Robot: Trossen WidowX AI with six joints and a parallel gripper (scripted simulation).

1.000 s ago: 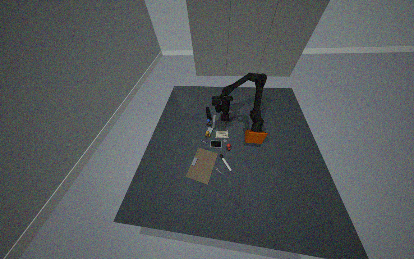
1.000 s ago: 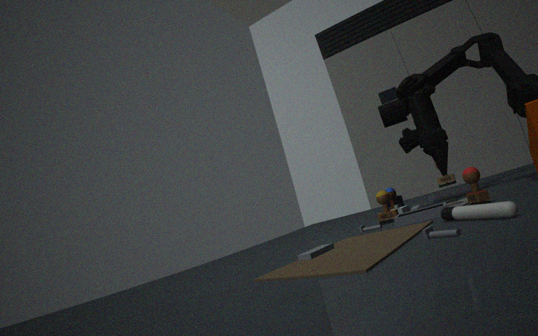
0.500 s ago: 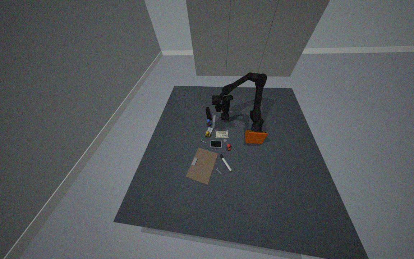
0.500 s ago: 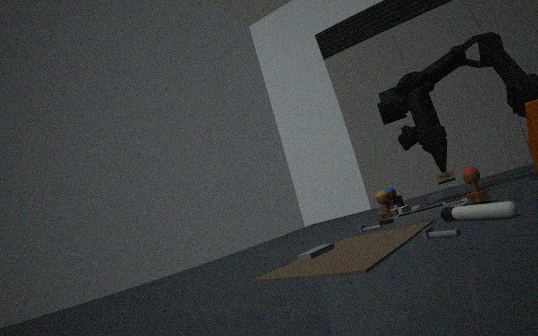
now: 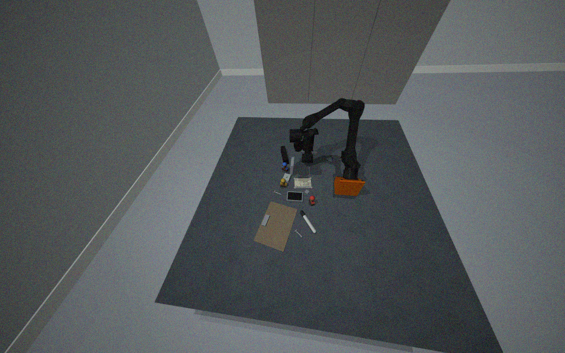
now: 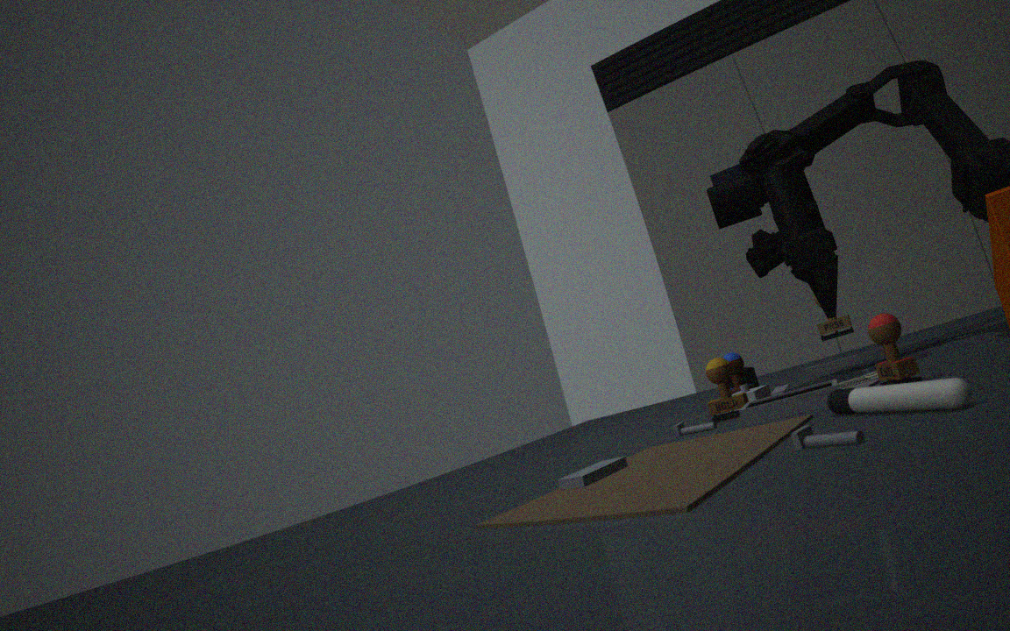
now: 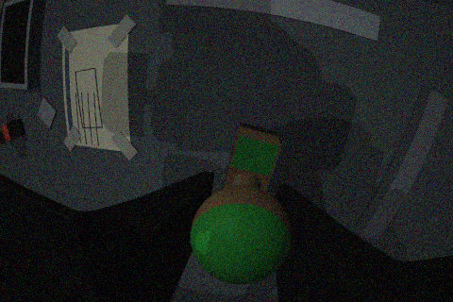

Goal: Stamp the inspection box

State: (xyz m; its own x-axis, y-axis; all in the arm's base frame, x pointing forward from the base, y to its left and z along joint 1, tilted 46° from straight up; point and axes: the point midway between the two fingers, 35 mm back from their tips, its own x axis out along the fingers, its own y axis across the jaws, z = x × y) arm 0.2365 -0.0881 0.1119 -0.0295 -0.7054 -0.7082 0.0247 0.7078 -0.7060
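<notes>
Now: the black ink pad 23 cm to the left of my gripper tip, 7 cm below it and 6 cm ahead of it. Round my gripper tip: white card (13 cm to the left, 8 cm below, 2 cm ahead); then green-knobbed PASS stamp (right at my gripper tip); then blue stamp (14 cm ahead, 5 cm below, 3 cm to the left).
</notes>
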